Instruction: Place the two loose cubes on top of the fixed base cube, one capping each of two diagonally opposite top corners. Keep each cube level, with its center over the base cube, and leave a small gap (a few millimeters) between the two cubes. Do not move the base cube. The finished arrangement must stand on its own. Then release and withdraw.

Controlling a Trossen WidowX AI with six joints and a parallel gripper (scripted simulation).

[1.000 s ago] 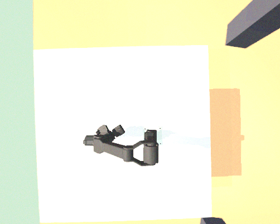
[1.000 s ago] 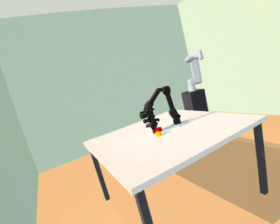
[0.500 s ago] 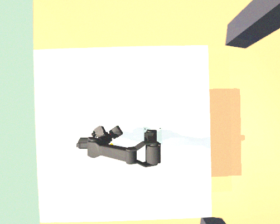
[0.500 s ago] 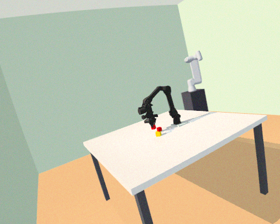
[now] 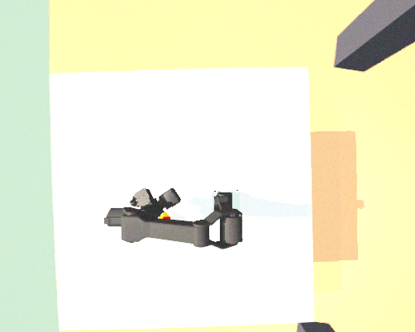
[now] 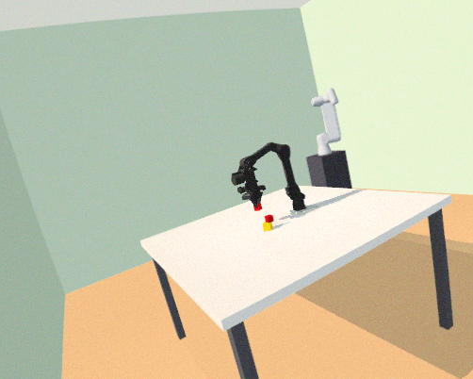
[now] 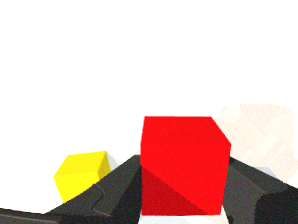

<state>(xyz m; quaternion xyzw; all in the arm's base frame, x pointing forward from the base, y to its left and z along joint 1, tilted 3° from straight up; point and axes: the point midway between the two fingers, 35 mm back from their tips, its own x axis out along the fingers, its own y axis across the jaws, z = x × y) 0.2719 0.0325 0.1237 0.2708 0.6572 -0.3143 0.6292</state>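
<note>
The yellow base cube lies 10 mm ahead of my gripper tip, 100 mm to the left of it and 90 mm below it. Round my gripper tip: red cube: right at my gripper tip.
</note>
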